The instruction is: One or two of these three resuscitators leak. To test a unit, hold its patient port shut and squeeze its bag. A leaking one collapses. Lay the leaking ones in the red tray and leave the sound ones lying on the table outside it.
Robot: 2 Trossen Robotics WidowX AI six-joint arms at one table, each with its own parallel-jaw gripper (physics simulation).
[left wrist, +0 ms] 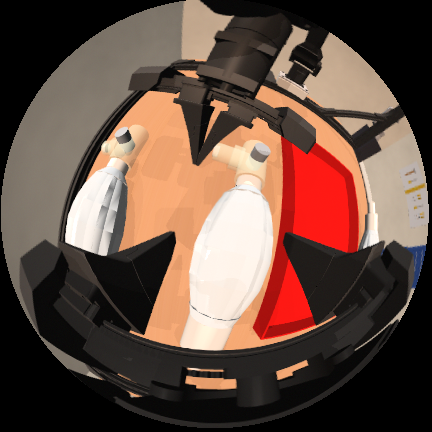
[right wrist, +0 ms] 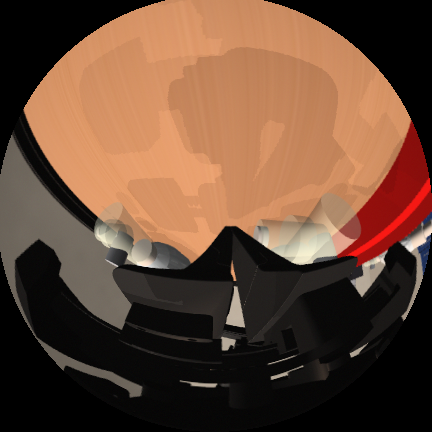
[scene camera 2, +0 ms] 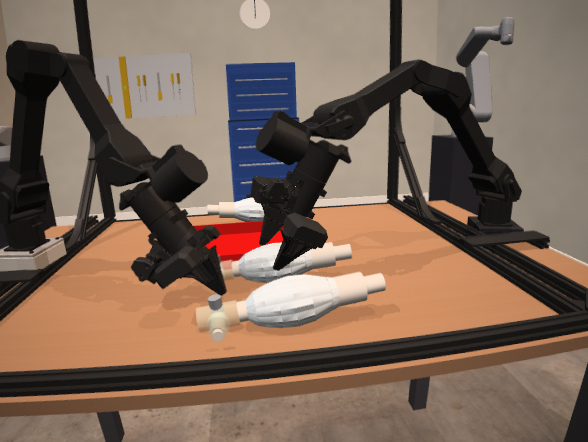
The pictures show: the left gripper, the right gripper and a red tray.
The left gripper shows as well in the left wrist view. The right gripper shows as well in the left wrist view and in the right wrist view.
